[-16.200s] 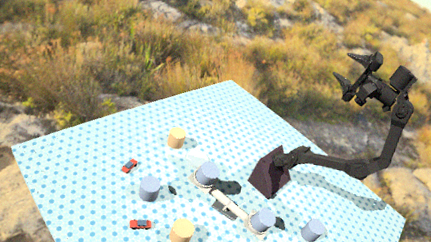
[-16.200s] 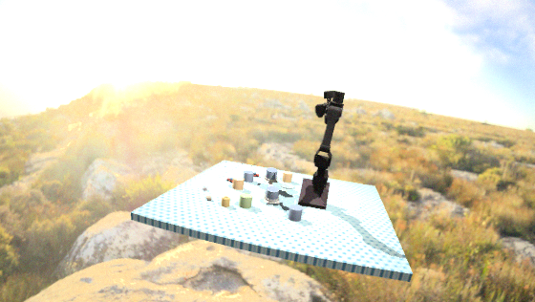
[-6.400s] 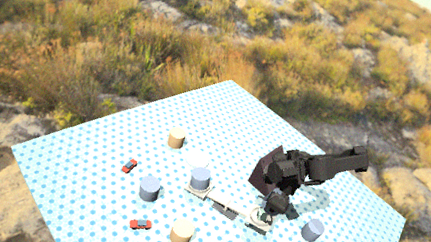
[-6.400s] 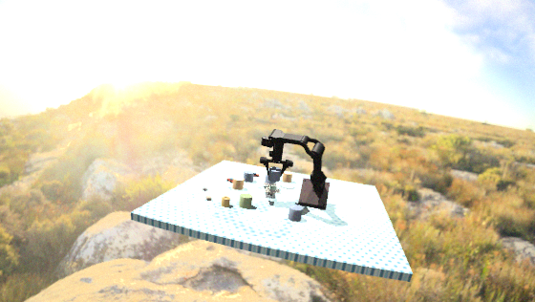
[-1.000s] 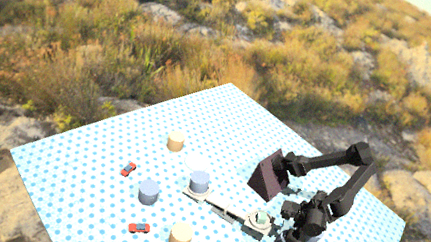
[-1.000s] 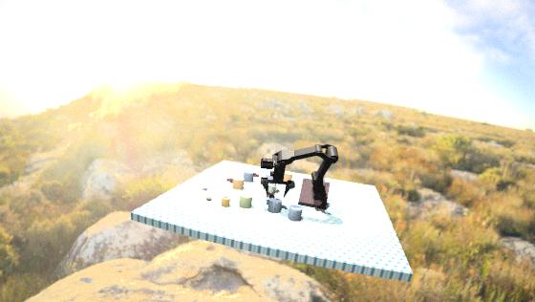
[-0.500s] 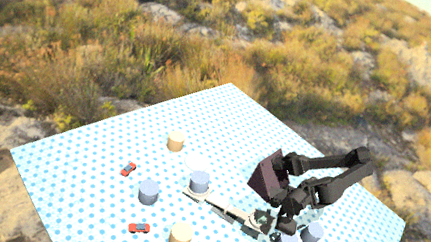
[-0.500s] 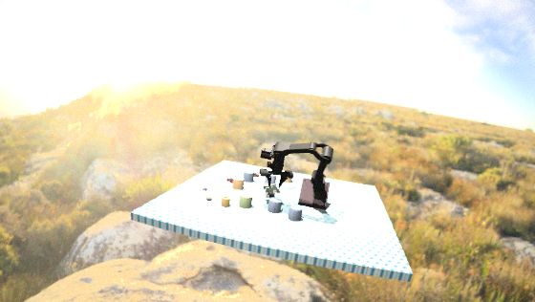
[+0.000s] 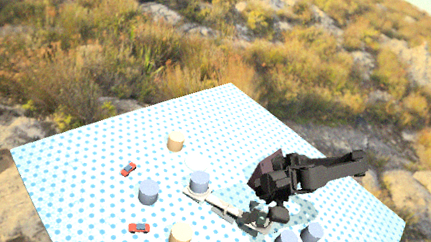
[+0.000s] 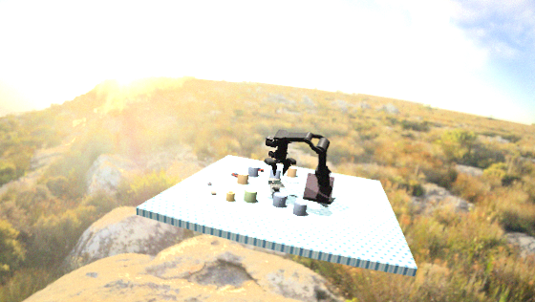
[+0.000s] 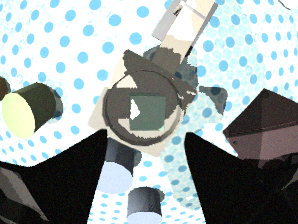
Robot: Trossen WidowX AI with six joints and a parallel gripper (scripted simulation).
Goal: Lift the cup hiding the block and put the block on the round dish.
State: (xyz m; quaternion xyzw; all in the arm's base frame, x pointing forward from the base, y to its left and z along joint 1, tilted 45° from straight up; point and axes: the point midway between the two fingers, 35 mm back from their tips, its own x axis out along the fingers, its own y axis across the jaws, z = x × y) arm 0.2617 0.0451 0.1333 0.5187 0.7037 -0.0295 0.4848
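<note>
My gripper tip is now 5 cm above the green block. From my gripper tip the other things lie so: grey cup 7 cm ahead, 27 cm to the right, 7 cm below; then pale round dish 4 cm behind, 37 cm to the right, 13 cm below; then balance beam 3 cm ahead, 12 cm to the right, 10 cm below.
</note>
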